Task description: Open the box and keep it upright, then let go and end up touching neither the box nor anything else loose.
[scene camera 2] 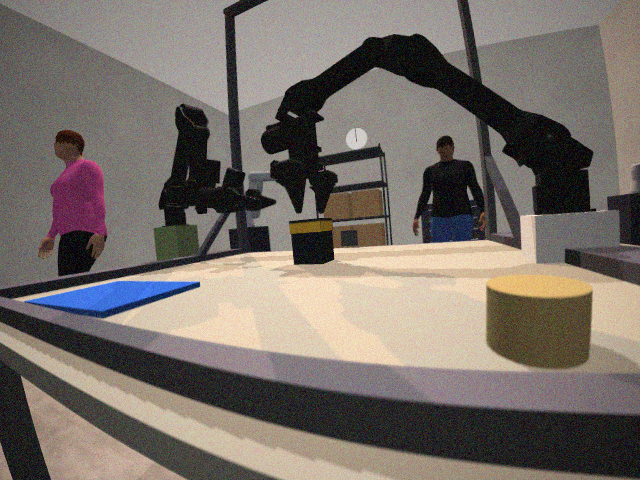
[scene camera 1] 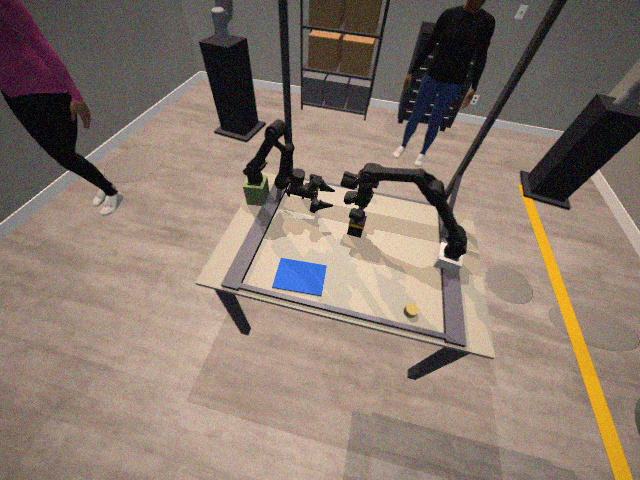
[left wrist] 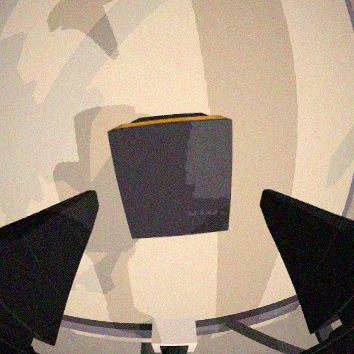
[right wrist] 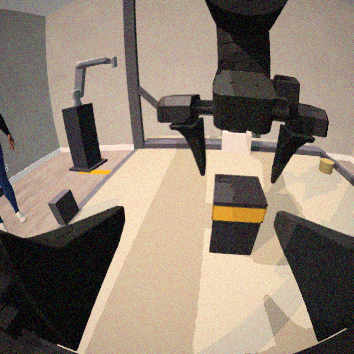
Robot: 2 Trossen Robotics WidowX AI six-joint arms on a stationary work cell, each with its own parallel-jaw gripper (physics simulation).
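Places are measured from the left arm's base along level axes (x ahead, y left, z up), in millimetres.
Where they show: left gripper, fingertip midpoint: (scene camera 2: 311,213) (left wrist: 181,198) (right wrist: 237,177); right gripper, fingertip midpoint: (scene camera 2: 268,202) (scene camera 1: 333,198) (right wrist: 203,217); left arm's base, link origin: (scene camera 2: 562,213) (scene camera 1: 451,253) (left wrist: 173,348) (right wrist: 236,130); right arm's base, link origin: (scene camera 1: 255,181).
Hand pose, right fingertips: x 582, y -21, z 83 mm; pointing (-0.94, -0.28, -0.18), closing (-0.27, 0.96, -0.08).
Each offset is from my right fingertips to the centre of the thing. "pt": to the spot under its first point.
The box {dy +24, dx -137, dz -71 mm} (scene camera 1: 355,227) (scene camera 2: 312,246) (left wrist: 172,180) (right wrist: 236,214) is small and dark with a yellow band below its top. It stands upright on the table, and its lid looks closed. My left gripper (scene camera 1: 356,212) (scene camera 2: 310,211) (left wrist: 181,198) (right wrist: 237,177) is open, pointing down just above the box, with nothing between its fingers. My right gripper (scene camera 1: 332,198) (scene camera 2: 274,200) (right wrist: 203,217) is open and empty. It is roughly level, to the left of the box and higher than it in scene camera 2, pointing towards the box's side of the table.
A flat blue square {pt dy +371, dx +7, dz -143 mm} (scene camera 1: 299,276) (scene camera 2: 116,297) lies at the table's front left. A yellow cylinder {dy +336, dx -471, dz -133 mm} (scene camera 1: 410,310) (scene camera 2: 538,322) (right wrist: 326,166) stands at the front right. A raised dark rim (scene camera 1: 341,313) (scene camera 2: 310,374) borders the table. A small dark block {dy -280, dx -90, dz -119 mm} (right wrist: 63,206) shows at the left in the right wrist view.
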